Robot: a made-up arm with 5 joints.
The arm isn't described. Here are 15 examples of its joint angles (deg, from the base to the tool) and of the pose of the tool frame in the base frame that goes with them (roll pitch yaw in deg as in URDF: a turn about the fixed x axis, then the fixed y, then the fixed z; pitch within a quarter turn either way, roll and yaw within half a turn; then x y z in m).
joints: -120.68 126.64 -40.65 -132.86 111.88
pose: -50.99 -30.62 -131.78 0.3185 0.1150 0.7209
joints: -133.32 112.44 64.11 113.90 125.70
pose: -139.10 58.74 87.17 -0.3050 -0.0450 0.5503
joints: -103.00 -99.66 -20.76 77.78 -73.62
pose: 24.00 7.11 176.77 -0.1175 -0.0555 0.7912
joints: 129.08 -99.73 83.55 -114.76 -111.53
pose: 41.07 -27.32 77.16 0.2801 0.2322 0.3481
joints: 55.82 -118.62 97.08 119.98 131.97
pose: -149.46 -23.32 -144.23 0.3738 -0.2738 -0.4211
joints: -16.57 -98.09 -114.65 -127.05 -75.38
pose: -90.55 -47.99 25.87 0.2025 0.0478 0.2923
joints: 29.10 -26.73 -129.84 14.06 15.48
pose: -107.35 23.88 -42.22 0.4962 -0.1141 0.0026
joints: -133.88 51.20 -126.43 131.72 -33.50
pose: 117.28 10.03 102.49 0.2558 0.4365 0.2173
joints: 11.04 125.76 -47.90 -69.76 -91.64
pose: 85.07 -51.81 23.78 0.1549 -0.5307 0.2311
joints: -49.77 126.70 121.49 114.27 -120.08
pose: 112.25 46.75 -104.64 -0.3687 -0.3093 0.4010
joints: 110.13 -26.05 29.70 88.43 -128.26
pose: 154.53 61.43 160.00 0.3680 0.4435 -0.0814
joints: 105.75 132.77 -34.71 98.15 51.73
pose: -38.39 -0.14 99.08 0.0520 0.3173 0.2851
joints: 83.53 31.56 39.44 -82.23 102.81
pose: 160.31 -52.27 -143.62 -0.0953 -0.0363 -0.2854
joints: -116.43 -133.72 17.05 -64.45 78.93
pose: 157.40 -23.64 50.38 0.1736 0.1675 0.2621
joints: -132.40 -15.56 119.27 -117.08 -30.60
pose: 163.72 -50.62 -140.57 -0.1948 -0.1633 0.3808
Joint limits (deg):
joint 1: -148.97..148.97
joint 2: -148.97..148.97
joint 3: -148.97..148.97
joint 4: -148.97..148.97
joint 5: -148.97..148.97
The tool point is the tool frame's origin. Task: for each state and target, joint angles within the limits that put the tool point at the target. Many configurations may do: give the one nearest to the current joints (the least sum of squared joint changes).
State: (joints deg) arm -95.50 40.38 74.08 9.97 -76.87
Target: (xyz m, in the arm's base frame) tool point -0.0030 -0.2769 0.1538
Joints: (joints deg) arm -100.08 75.20 112.01 54.60 -74.20
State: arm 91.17 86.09 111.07 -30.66 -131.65
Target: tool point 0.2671 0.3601 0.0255
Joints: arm 117.36 89.87 84.61 -24.89 -118.61
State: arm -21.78 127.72 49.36 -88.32 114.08
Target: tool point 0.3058 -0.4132 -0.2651
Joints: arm 27.33 148.97 48.04 -127.97 108.09
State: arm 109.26 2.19 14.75 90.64 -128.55
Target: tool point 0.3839 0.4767 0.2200
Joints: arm 140.94 -6.56 20.98 87.94 -112.66
